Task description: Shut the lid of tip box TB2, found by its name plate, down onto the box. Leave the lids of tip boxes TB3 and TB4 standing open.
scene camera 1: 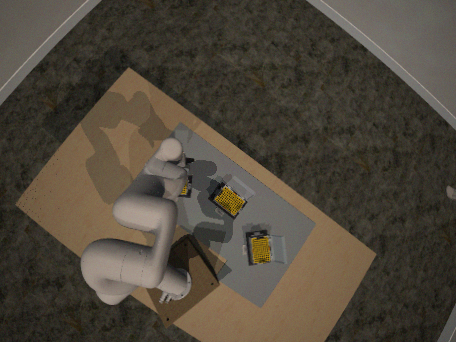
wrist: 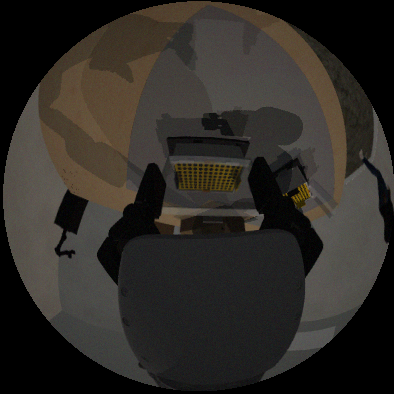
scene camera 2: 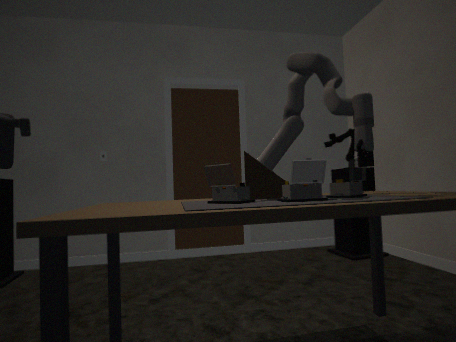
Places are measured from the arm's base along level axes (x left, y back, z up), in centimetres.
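Where they show: gripper, fingertip midpoint: (wrist: 205, 169) (scene camera 2: 366, 166); arm's base, origin of the base link: (scene camera 1: 177, 283) (scene camera 2: 263, 167).
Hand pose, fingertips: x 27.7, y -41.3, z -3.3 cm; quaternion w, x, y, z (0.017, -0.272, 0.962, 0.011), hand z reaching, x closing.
Observation:
Things, the pixels of their top centre, and the offset from my fingertips. Level surfaces: height alone.
- middle box, middle of its top: (wrist: 298, 201) (scene camera 1: 230, 200) dy +0.5, dx -29.8, dz -4.7 cm
- third box, middle of its top: (scene camera 2: 232, 185) (scene camera 1: 259, 250) dy +13.1, dx -53.0, dz -5.5 cm
- grey mat, its level: dz -12.2 cm
- wooden table, its level: dz -12.4 cm
Three tip boxes have raised clear lids; their name plates are too small to read. The box nearest my gripper (scene camera 1: 185, 186) (scene camera 2: 346, 189) (wrist: 205, 169) holds yellow tips. Its pale lid (wrist: 210, 211) stands up on the palm side in the wrist view; the arm hides it in scene camera 1. The middle box (scene camera 1: 230, 201) (scene camera 2: 301, 192) (wrist: 300, 192) has its lid (scene camera 1: 242, 187) (scene camera 2: 308, 171) open. The third box (scene camera 1: 260, 249) (scene camera 2: 231, 193) also has its lid (scene camera 1: 278, 249) (scene camera 2: 218, 176) open. My gripper (wrist: 205, 169) is open and empty, its fingers on either side of the nearest box's outline.
The boxes stand on a grey mat (scene camera 1: 295, 225) on a wooden table (scene camera 1: 345, 265) (scene camera 2: 125, 215). A brown base plate (scene camera 1: 200, 287) lies under the arm's base. The arm passes over the left part of the table. Another dark robot shows behind the nearest box in scene camera 2.

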